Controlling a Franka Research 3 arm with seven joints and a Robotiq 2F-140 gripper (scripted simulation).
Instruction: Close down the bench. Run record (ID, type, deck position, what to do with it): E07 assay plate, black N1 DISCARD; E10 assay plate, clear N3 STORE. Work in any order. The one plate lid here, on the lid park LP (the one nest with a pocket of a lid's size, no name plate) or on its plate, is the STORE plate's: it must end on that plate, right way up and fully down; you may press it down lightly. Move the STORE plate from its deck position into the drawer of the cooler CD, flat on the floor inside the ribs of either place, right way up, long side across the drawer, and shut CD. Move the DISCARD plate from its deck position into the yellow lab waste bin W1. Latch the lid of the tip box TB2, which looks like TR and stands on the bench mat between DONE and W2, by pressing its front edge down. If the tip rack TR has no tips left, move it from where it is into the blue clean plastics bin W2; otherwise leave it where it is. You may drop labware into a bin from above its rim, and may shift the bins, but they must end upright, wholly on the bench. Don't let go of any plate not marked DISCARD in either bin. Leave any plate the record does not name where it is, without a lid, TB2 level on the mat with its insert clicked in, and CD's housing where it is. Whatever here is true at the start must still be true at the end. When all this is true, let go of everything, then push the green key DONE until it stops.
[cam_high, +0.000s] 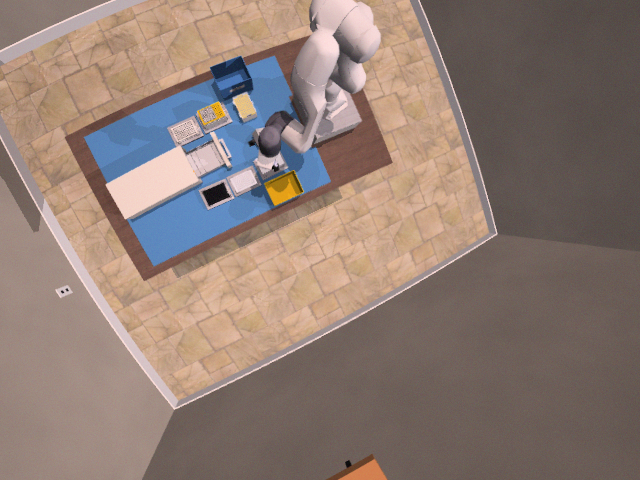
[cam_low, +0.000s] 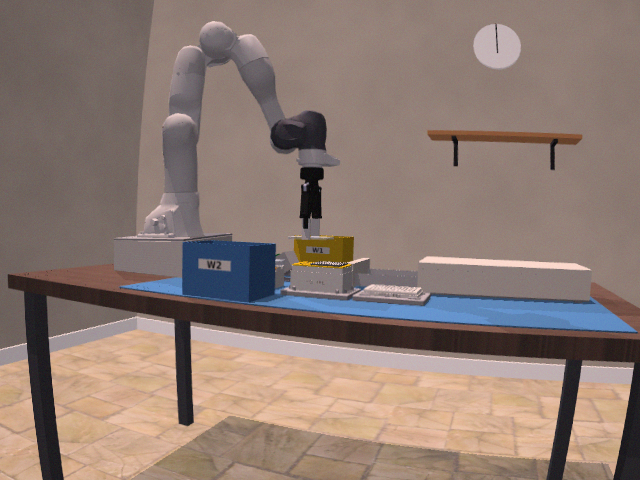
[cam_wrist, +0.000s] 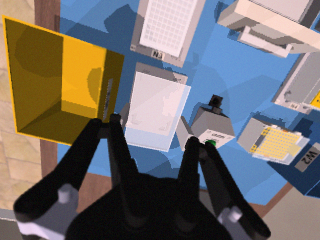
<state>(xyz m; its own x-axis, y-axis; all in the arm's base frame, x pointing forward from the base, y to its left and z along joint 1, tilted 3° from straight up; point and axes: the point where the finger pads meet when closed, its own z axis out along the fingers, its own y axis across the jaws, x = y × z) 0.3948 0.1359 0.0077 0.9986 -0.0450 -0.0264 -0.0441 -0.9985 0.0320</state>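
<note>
My hand is 180 mm short of the grey nest N3, 10 mm to the right of it and 130 mm above it. Also, from my hand: grey lid park nest 130 mm below; green key DONE 60 mm behind, 150 mm to the right, 70 mm below; white plate lid 20 mm below.
</note>
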